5 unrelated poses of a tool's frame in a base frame.
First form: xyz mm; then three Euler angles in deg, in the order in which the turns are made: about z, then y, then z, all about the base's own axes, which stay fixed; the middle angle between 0 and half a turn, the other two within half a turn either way.
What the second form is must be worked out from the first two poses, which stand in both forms.
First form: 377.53, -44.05, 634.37, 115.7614, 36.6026, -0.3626
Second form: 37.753, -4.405, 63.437, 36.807, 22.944, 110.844
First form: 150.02, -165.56, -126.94, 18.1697, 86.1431, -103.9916
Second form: 15.002, -16.556, -12.694, 81.585, 45.073, -67.884
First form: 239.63, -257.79, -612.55, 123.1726, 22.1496, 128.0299
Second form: 23.963, -25.779, -61.255, 1.094, -25.796, -107.254
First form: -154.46, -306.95, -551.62, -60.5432, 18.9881, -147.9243
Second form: -15.446, -30.695, -55.162, -17.843, -18.678, 149.718
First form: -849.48, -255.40, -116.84, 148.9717, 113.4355, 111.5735
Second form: -84.948, -25.540, -11.684, -39.686, -117.254, -61.998
